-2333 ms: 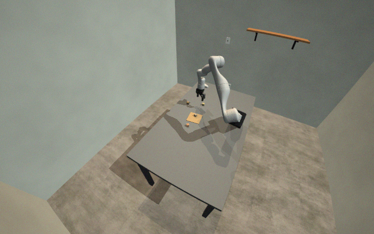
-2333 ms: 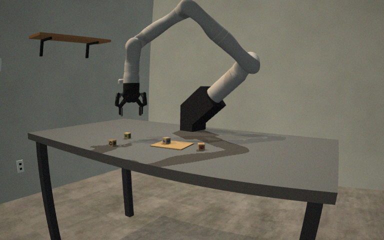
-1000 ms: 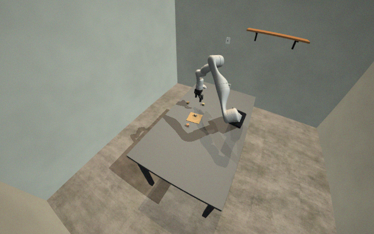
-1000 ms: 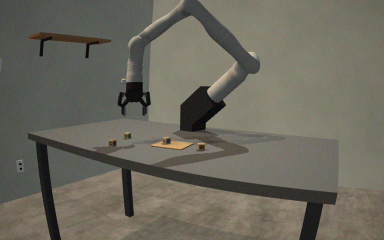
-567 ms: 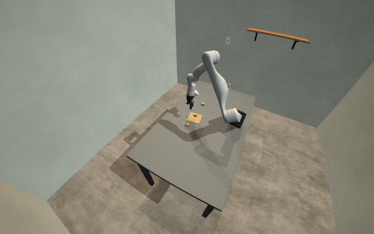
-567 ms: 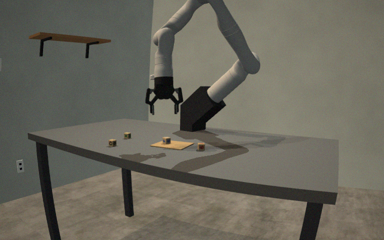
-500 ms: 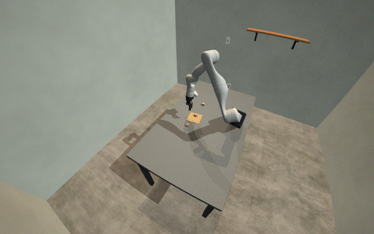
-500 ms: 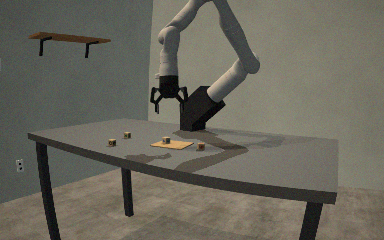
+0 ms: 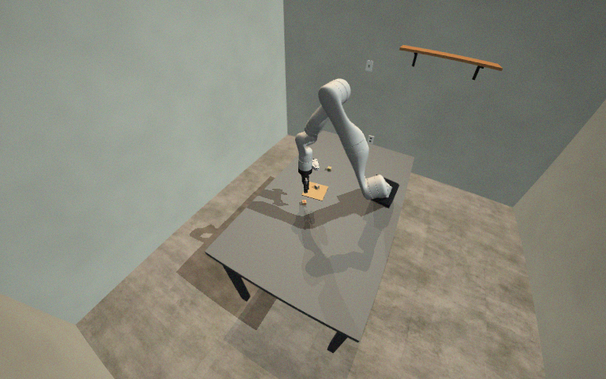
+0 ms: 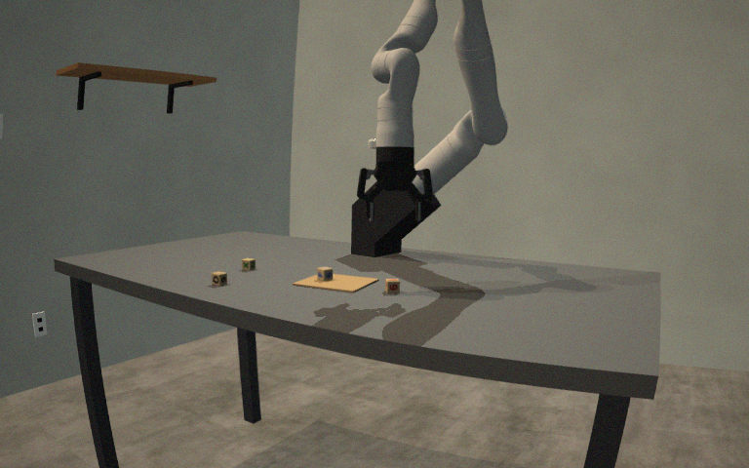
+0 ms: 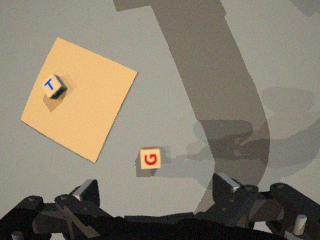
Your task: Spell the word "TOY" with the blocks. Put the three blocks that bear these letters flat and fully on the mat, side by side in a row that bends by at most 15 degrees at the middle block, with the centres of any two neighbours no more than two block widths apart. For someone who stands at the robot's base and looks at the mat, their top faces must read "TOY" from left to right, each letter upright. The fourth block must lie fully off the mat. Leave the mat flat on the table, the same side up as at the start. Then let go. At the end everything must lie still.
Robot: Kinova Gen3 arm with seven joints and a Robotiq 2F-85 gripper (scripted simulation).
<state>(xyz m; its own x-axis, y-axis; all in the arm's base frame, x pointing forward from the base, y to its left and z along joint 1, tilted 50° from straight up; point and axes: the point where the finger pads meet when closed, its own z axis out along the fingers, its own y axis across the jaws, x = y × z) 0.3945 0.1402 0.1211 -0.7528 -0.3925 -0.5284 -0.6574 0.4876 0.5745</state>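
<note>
The block is 14 cm below my hand. Round my hand: tan mat (1 cm ahead, 14 cm to the right, 15 cm below).
</note>
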